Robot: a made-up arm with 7 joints.
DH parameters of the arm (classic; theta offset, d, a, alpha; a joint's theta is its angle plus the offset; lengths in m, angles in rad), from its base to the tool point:
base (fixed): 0 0 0 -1.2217
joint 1: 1.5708 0 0 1.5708
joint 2: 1.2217 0 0 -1.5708
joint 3: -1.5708 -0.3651 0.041 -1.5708
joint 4: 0 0 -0.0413 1.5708
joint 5: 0 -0.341 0 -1.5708
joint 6: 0 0 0 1.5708
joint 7: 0 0 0 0
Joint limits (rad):
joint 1: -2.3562..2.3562
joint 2: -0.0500..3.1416
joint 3: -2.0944..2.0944
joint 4: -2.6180..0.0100
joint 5: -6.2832..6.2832
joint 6: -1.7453..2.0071
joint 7: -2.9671..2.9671
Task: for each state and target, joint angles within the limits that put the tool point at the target. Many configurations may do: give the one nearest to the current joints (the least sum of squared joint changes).
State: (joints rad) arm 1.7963 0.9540 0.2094 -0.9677 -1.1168 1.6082 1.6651
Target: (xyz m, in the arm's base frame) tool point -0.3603 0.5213 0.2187
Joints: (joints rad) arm 2.3223 1.1780 0.6552 -0.9112 -1.1168 1.6082 1.6651
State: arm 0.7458 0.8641 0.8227 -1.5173 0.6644 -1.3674 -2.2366
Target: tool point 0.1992 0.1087 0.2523
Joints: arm 0.3615 1.7655 1.1834 -2.3808 0.6644 -1.3674 -2.2366
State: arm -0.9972 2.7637 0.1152 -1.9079 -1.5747 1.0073 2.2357
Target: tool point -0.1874 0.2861 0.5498
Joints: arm -1.2019 2.5472 -0.0136 -1.0839 -1.5747 1.0073 2.2357
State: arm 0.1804 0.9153 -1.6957 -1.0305 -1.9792 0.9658 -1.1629
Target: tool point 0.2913 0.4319 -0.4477
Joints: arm -0.4305 1.0876 -1.4579 -0.7537 -1.9792 0.9658 -1.1629
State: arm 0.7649 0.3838 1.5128 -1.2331 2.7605 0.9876 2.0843
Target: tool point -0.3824 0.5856 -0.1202
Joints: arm 0.8905 0.9805 1.5460 -0.3503 2.7605 0.9876 2.0843
